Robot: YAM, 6 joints.
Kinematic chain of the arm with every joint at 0, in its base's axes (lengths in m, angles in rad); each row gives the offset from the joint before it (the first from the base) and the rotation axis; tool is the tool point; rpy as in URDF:
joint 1: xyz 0 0 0.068 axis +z
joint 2: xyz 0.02 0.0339 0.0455 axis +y
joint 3: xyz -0.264 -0.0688 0 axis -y
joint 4: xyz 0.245 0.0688 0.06 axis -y
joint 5: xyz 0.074 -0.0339 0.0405 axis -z
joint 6: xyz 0.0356 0 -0.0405 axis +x
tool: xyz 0 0 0 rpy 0 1.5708 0
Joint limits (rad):
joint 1: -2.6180..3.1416
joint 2: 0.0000..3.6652
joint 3: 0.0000..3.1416
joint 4: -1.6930..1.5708
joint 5: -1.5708..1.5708
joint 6: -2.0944..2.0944
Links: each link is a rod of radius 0.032 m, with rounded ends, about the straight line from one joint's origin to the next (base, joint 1, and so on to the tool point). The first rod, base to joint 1, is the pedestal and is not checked.
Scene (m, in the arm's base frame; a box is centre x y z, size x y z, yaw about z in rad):
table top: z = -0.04
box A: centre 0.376 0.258 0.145 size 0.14 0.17 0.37 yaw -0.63
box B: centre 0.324 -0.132 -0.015 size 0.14 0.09 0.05 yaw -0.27
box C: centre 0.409 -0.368 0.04 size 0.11 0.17 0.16 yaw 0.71
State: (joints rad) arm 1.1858 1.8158 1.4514 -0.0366 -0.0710 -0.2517
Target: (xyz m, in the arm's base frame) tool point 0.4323 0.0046 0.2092
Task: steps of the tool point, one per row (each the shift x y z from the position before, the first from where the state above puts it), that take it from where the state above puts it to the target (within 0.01 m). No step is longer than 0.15 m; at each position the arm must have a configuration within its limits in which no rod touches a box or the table.
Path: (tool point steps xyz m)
1: -0.0340 -0.0431 0.0848
2: -0.0377 -0.0623 0.0703
3: -0.0388 -0.0779 0.0509
4: 0.0669 0.0048 -0.0250
5: 0.0677 -0.0194 -0.0277
6: 0.0595 -0.0423 -0.0297
7: 0.0440 -0.0609 -0.0308
8: 0.0552 -0.0137 -0.0354
9: 0.0438 -0.0225 -0.0444
10: 0.0298 -0.0292 -0.0493
11: 0.0148 -0.0331 -0.0501

